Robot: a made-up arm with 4 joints.
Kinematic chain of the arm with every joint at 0, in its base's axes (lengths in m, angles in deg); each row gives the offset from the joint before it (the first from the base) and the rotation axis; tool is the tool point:
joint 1: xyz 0 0 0.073 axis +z
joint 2: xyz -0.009 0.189 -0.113 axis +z
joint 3: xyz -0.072 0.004 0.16 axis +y
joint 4: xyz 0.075 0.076 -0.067 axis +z
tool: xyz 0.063 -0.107 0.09
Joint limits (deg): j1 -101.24..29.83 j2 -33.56..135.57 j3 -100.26..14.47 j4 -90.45..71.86
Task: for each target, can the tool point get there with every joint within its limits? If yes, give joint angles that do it. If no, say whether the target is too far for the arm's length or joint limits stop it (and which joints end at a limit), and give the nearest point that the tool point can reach.
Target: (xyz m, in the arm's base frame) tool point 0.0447 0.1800 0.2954
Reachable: yes | joints -25.02 100.96 -61.18 34.49
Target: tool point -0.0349 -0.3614 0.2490
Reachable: no: joint limits stop it (at a limit: joint 1, joint 2, joint 3) | nearest point 0.1089 -0.1213 0.2405 | short by 0.280 m
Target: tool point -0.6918 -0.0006 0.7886
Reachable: no: too far | nearest point -0.2637 0.1155 0.3091 | short by 0.653 m
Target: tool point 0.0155 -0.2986 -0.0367
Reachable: no: joint limits stop it (at a limit: joint 1, joint 2, joint 3) | nearest point 0.1518 -0.1713 0.0925 | short by 0.227 m
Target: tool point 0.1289 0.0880 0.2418
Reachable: yes | joints -62.55 14.16 -56.03 -3.49
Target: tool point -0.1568 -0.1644 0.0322
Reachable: no: joint limits stop it (at a limit: joint 1, joint 4) | nearest point -0.1204 0.0500 0.1069 | short by 0.230 m
